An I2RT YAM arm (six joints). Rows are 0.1 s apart.
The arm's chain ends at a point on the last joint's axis. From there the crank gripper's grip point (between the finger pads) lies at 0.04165 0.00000 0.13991 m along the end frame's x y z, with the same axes.
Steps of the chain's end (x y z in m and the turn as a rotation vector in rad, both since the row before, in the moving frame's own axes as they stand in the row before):
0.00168, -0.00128, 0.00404, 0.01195, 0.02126, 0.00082
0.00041, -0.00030, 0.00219, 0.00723, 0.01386, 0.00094
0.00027, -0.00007, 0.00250, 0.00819, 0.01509, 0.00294
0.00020, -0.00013, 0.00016, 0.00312, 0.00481, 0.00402
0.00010, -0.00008, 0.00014, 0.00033, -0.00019, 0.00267
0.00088, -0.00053, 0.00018, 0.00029, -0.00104, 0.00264
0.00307, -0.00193, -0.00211, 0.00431, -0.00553, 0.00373
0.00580, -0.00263, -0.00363, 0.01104, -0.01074, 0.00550
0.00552, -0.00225, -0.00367, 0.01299, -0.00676, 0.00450
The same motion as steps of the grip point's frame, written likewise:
0.00465, -0.00291, 0.00311, 0.01195, 0.02126, 0.00082
0.00235, -0.00127, 0.00160, 0.00723, 0.01386, 0.00094
0.00238, -0.00109, 0.00185, 0.00819, 0.01509, 0.00294
0.00087, -0.00040, -0.00004, 0.00312, 0.00481, 0.00402
0.00007, -0.00002, 0.00015, 0.00033, -0.00019, 0.00267
0.00073, -0.00046, 0.00022, 0.00029, -0.00104, 0.00264
0.00230, -0.00238, -0.00188, 0.00431, -0.00553, 0.00373
0.00430, -0.00395, -0.00320, 0.01104, -0.01074, 0.00550
0.00458, -0.00388, -0.00340, 0.01299, -0.00676, 0.00450

